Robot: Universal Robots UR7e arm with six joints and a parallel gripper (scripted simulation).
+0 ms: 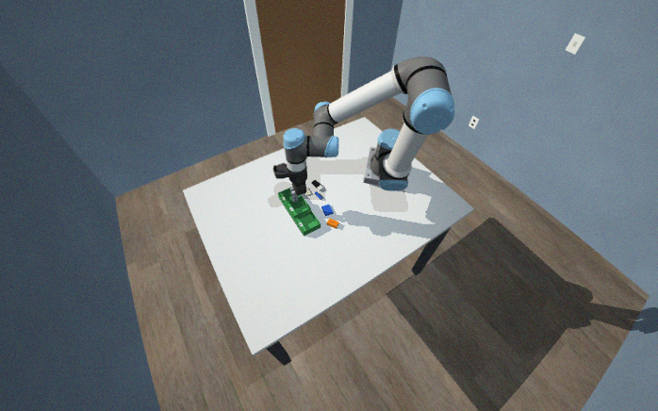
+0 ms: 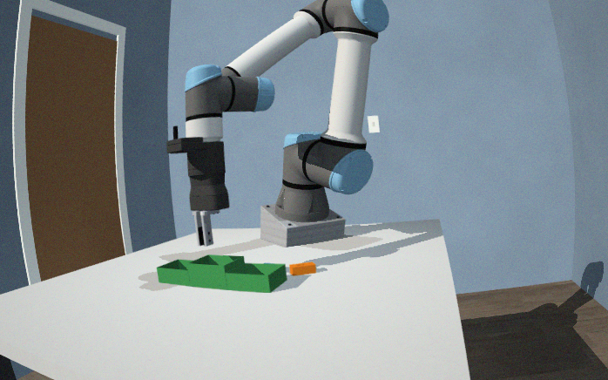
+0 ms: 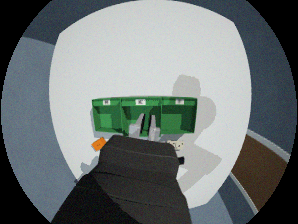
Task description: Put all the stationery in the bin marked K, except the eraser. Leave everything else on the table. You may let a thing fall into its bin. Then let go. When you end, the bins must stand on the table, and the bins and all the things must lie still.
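My gripper is now 70 mm above the three joined green bins and 20 mm to the right of it. From my hand the other things lie so: white die (100 mm behind, 90 mm below, 70 mm to the right); blue stick (130 mm behind, 90 mm below, 10 mm to the right); blue block (120 mm behind, 90 mm below, 80 mm to the left).
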